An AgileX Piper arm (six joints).
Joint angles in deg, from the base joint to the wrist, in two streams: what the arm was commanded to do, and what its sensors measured. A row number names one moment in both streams.
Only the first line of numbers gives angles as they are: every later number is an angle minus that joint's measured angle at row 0.
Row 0, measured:
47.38 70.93 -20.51 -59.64 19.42 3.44
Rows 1 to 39, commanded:
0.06 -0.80 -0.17 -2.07 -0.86 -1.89
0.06 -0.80 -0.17 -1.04 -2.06 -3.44
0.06 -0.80 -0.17 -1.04 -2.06 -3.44
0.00 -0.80 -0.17 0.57 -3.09 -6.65
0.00 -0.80 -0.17 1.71 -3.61 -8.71
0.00 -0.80 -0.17 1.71 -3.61 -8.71
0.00 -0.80 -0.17 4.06 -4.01 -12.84
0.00 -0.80 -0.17 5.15 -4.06 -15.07
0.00 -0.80 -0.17 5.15 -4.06 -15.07
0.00 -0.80 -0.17 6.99 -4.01 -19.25
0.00 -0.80 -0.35 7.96 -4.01 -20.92
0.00 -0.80 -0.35 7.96 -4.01 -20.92
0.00 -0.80 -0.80 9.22 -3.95 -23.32
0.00 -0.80 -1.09 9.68 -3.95 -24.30
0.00 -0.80 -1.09 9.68 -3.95 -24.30
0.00 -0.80 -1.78 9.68 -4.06 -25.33
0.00 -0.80 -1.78 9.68 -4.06 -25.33
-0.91 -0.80 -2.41 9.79 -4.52 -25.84
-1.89 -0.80 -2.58 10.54 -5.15 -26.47
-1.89 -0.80 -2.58 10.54 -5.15 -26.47
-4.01 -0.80 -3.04 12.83 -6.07 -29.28
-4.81 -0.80 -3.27 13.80 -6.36 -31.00
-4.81 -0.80 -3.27 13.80 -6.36 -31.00
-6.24 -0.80 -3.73 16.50 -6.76 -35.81
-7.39 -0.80 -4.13 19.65 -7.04 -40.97
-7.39 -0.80 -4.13 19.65 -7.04 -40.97
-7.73 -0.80 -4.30 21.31 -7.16 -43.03
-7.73 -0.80 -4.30 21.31 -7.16 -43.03
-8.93 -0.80 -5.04 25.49 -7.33 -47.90
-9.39 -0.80 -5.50 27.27 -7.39 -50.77
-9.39 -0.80 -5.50 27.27 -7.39 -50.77
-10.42 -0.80 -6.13 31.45 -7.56 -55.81
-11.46 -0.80 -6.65 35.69 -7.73 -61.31
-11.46 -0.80 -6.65 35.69 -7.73 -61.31
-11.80 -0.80 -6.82 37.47 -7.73 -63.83
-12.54 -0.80 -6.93 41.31 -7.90 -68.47
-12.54 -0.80 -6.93 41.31 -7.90 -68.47
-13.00 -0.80 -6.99 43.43 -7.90 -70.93
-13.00 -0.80 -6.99 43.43 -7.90 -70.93
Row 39, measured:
-11.91 0.06 -5.85 38.67 -5.15 -63.83
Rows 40 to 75, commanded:
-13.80 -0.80 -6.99 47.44 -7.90 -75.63
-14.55 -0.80 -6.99 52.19 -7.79 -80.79
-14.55 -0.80 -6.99 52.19 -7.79 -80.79
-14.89 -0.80 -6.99 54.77 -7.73 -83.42
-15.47 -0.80 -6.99 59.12 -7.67 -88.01
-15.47 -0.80 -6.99 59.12 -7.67 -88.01
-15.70 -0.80 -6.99 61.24 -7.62 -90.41
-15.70 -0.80 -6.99 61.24 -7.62 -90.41
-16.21 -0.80 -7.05 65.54 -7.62 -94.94
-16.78 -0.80 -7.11 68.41 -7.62 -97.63
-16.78 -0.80 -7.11 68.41 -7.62 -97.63
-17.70 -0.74 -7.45 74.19 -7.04 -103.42
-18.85 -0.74 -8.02 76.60 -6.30 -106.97
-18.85 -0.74 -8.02 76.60 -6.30 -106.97
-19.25 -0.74 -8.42 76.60 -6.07 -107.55
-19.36 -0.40 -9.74 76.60 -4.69 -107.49
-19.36 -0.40 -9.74 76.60 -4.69 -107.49
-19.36 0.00 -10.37 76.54 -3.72 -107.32
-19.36 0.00 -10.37 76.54 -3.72 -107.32
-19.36 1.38 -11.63 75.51 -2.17 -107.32
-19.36 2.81 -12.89 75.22 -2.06 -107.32
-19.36 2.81 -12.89 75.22 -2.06 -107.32
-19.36 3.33 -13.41 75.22 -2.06 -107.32
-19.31 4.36 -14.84 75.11 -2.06 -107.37
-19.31 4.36 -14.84 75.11 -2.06 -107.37
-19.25 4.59 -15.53 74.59 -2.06 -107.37
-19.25 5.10 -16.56 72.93 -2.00 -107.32
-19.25 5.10 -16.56 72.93 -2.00 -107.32
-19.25 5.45 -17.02 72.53 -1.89 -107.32
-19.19 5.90 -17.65 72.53 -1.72 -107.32
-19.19 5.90 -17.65 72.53 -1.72 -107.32
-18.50 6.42 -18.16 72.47 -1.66 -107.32
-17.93 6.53 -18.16 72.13 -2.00 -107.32
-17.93 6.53 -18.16 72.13 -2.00 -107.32
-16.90 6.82 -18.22 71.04 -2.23 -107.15
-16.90 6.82 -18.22 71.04 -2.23 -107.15
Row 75, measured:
-18.16 6.93 -17.36 72.19 0.86 -106.57
